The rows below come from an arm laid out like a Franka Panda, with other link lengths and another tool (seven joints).
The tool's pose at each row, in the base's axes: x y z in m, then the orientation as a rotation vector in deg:
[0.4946, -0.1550, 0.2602, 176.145, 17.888, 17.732]
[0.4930, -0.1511, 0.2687, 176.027, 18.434, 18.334]
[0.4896, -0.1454, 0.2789, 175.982, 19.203, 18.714]
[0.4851, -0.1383, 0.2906, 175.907, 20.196, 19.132]
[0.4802, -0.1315, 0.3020, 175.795, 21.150, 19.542]
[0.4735, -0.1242, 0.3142, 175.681, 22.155, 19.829]
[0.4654, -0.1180, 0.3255, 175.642, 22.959, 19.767]
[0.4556, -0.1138, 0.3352, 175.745, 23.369, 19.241]
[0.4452, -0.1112, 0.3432, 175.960, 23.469, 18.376]
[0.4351, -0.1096, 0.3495, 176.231, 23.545, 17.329]
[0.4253, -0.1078, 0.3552, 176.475, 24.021, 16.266]
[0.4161, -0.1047, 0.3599, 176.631, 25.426, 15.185]
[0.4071, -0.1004, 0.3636, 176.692, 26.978, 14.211]
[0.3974, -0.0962, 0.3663, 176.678, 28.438, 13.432]
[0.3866, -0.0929, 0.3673, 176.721, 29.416, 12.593]
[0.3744, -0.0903, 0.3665, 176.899, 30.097, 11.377]
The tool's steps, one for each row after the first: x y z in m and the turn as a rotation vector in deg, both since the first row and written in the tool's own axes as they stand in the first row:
[0.0009, -0.0037, -0.0087, -0.005, 0.398, -0.349]
[0.0008, -0.0093, -0.0195, 0.094, 0.659, -0.829]
[0.0001, -0.0165, -0.0319, 0.208, 0.949, -1.453]
[-0.0010, -0.0235, -0.0442, 0.285, 1.233, -2.059]
[-0.0036, -0.0313, -0.0576, 0.370, 1.438, -2.698]
[-0.0079, -0.0383, -0.0704, 0.480, 1.416, -3.207]
[-0.0146, -0.0438, -0.0819, 0.637, 1.088, -3.455]
[-0.0225, -0.0479, -0.0919, 0.832, 0.538, -3.499]
[-0.0306, -0.0511, -0.1001, 1.076, -0.126, -3.522]
[-0.0386, -0.0545, -0.1077, 1.377, -0.790, -3.796]
[-0.0459, -0.0590, -0.1142, 1.785, -1.442, -4.659]
[-0.0529, -0.0648, -0.1197, 2.150, -2.023, -5.623]
[-0.0609, -0.0707, -0.1244, 2.441, -2.481, -6.538]
[-0.0704, -0.0759, -0.1276, 2.694, -2.987, -7.145]
[-0.0817, -0.0809, -0.1293, 3.019, -3.735, -7.550]

